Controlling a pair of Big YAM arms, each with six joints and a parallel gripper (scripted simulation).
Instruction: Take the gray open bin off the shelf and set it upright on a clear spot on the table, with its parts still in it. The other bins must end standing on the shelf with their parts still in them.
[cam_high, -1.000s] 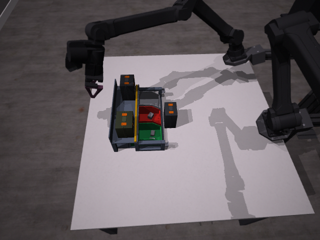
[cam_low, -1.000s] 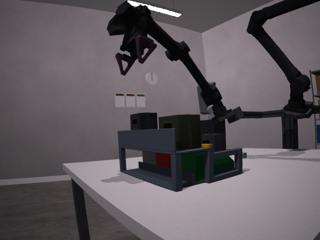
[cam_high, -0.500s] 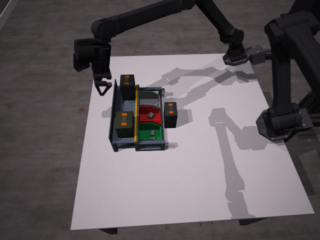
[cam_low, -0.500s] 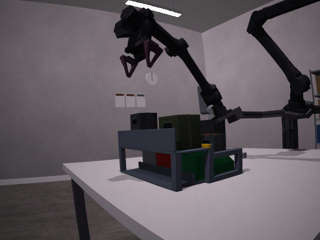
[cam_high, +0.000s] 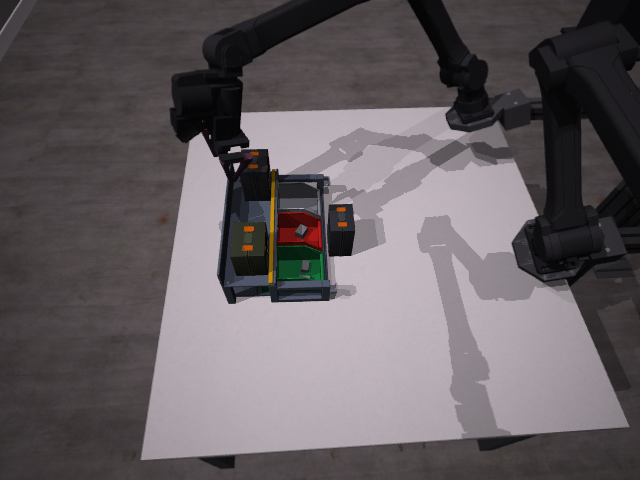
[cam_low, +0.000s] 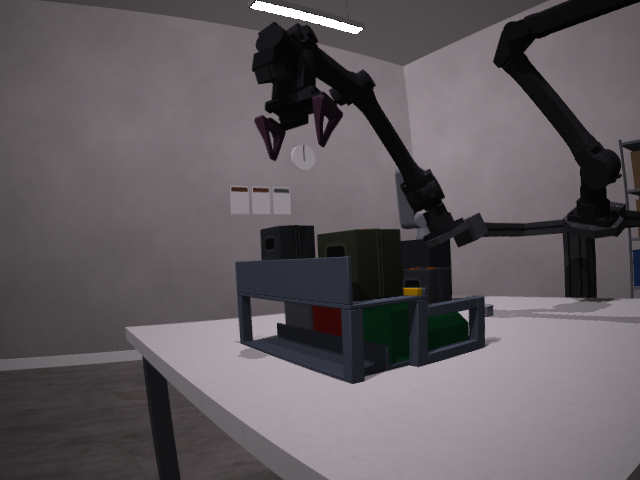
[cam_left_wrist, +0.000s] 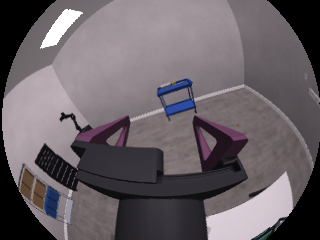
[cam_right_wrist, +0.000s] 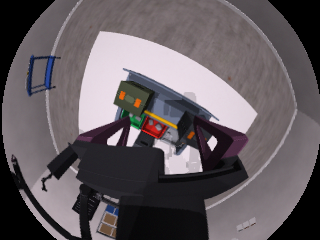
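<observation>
Right now the gray bin is 300 mm below my right hand, 150 mm behind it and 110 mm to the right of it. Also, from my right hand: green bin (300 mm below, 120 mm to the left, 120 mm behind); red bin (300 mm below, 140 mm behind, 10 mm to the left); shelf (270 mm below, 110 mm behind).
</observation>
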